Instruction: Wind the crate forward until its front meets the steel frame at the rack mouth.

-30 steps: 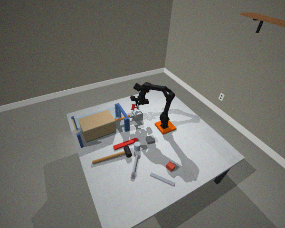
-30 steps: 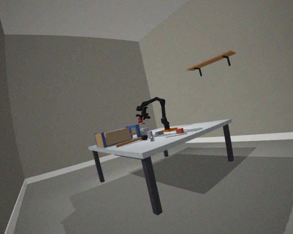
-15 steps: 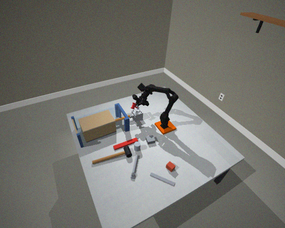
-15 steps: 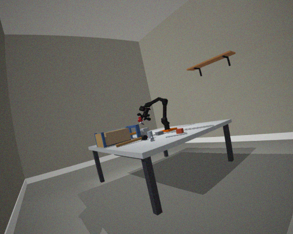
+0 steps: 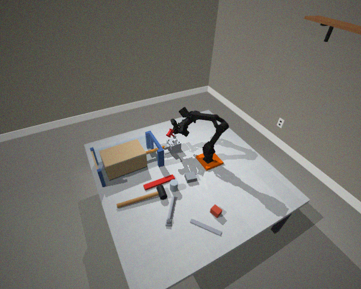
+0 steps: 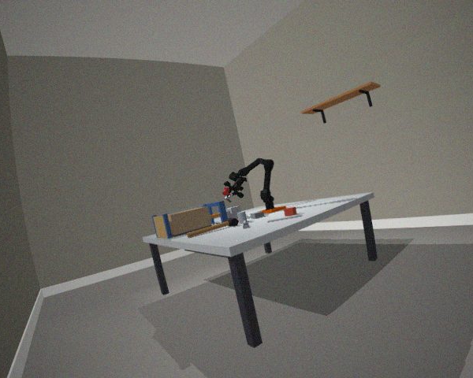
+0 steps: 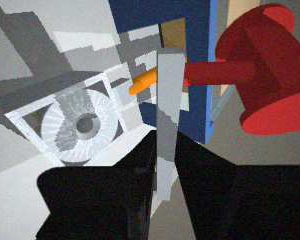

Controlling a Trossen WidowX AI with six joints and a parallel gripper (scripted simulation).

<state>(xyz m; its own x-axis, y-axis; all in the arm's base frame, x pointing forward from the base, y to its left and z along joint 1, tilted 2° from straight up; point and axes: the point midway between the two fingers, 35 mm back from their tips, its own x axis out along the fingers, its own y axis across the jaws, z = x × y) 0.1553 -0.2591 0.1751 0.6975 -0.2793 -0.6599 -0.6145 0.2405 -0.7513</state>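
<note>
Right now my gripper tip is 30 mm short of the red knob, 40 mm to the right of it and 40 mm below it. From my gripper tip the other things lie so: grey winch 40 mm behind, 10 mm to the right, 140 mm below; then grey crank arm 10 mm to the left, 10 mm above; then grey block 50 mm ahead, 330 mm to the left, 160 mm below.
</note>
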